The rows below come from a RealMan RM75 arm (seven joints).
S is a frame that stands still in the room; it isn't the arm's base.
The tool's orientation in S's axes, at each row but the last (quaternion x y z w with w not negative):
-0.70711 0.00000 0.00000 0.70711
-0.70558 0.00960 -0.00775 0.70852
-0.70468 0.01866 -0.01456 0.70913
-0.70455 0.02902 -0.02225 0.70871
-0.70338 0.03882 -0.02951 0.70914
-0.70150 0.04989 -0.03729 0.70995
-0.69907 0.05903 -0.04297 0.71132
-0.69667 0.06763 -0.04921 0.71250
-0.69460 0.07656 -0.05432 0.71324
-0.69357 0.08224 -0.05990 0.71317
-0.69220 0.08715 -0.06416 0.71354
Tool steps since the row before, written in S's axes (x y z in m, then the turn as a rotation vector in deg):
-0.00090 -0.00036 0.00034 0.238 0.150 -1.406
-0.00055 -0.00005 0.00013 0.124 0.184 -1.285
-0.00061 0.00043 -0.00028 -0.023 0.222 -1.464
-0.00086 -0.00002 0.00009 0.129 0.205 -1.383
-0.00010 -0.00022 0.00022 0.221 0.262 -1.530
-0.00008 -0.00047 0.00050 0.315 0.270 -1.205
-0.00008 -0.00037 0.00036 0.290 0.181 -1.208
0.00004 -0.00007 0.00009 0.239 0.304 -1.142
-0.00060 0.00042 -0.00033 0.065 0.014 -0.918
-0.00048 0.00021 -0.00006 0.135 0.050 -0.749
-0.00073 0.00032 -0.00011 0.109 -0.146 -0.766
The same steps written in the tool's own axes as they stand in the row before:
-0.00090 -0.00034 -0.00036 0.238 1.406 0.150
-0.00055 -0.00013 -0.00006 0.123 1.285 0.182
-0.00063 0.00029 0.00040 -0.025 1.466 0.212
-0.00086 -0.00008 -0.00008 0.127 1.383 0.206
-0.00008 -0.00022 -0.00023 0.215 1.529 0.271
-0.00003 -0.00050 -0.00047 0.302 1.203 0.294
-0.00003 -0.00037 -0.00037 0.290 1.205 0.202
0.00005 -0.00009 -0.00006 0.217 1.143 0.316
-0.00066 0.00036 0.00029 0.092 0.916 0.004
-0.00051 0.00008 0.00011 0.148 0.746 0.058
-0.00078 0.00014 0.00015 0.165 0.757 -0.140

